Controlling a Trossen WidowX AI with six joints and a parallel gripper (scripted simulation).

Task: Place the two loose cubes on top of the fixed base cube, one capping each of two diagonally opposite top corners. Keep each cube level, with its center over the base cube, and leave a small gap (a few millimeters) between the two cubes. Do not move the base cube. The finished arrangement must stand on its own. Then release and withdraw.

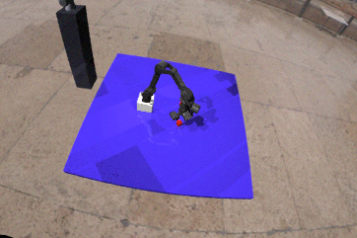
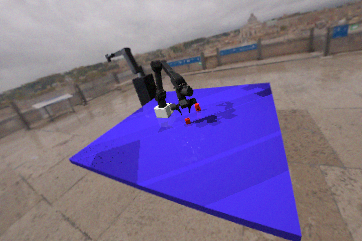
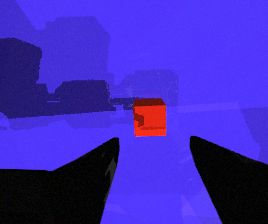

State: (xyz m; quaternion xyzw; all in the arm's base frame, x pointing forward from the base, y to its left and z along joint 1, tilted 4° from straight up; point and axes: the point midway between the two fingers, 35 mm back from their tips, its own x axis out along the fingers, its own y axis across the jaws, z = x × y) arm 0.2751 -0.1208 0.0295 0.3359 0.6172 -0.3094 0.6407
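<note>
The red cube lies 6 cm below my gripper tip.
</note>
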